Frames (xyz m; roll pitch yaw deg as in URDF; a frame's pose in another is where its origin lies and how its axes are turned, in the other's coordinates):
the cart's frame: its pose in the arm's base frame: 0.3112 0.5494 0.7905 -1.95 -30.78 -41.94
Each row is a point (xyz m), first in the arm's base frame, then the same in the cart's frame.
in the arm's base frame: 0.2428 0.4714 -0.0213
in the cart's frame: -0.4144 -0.0799 -0.7012
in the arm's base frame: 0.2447 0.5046 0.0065
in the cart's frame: -0.4180 -0.0551 -0.6658
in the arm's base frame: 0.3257 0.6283 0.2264
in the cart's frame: -0.3247 0.0841 -0.4606
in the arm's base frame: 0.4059 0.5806 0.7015
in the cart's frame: -0.0029 0.0899 -0.0988
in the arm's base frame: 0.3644 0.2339 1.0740
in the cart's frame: 0.3602 -0.2029 0.1086
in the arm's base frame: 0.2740 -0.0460 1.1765
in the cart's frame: 0.5156 -0.4723 0.1261
